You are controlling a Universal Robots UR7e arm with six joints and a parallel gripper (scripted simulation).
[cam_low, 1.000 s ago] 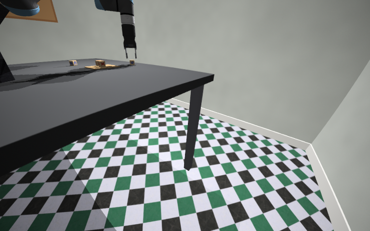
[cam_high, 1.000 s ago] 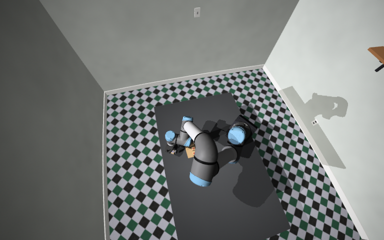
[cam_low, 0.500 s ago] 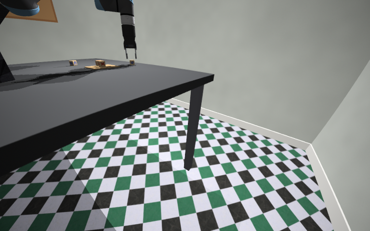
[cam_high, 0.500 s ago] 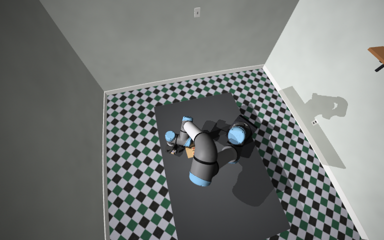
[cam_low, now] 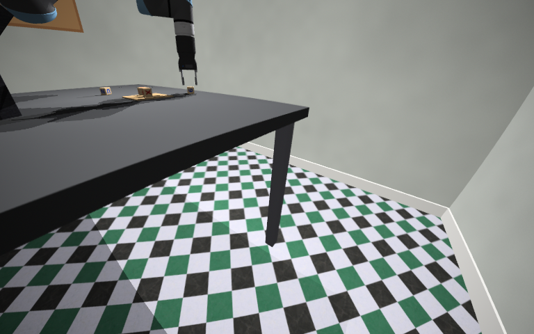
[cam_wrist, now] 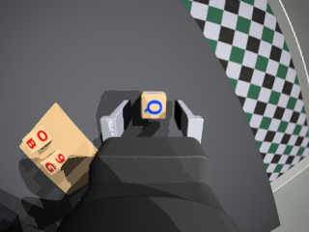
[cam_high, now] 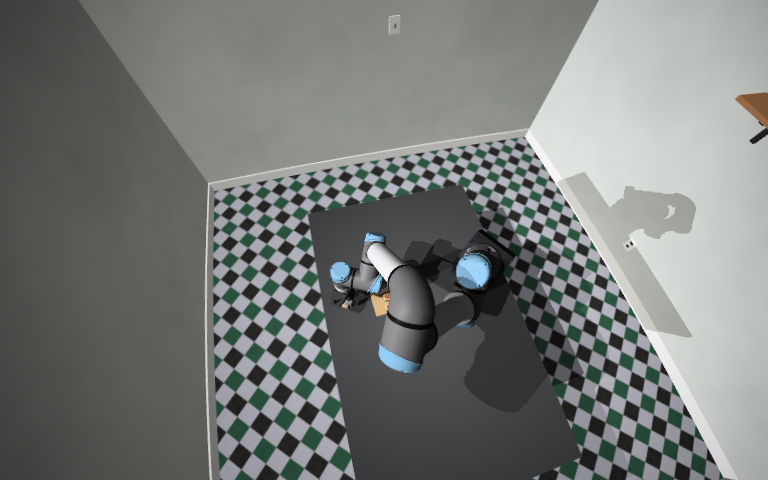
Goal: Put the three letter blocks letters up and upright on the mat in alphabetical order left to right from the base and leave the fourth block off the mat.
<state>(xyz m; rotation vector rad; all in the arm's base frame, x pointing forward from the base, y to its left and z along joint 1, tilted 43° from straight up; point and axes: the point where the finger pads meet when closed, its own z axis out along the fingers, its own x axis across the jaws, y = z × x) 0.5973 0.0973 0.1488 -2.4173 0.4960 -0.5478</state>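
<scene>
Right now my hand is 190 mm past the G block, 50 mm to the left of it and 40 mm above it. The rest, counted from my hand: mat: 180 mm behind, 50 mm to the right, 50 mm below.
</scene>
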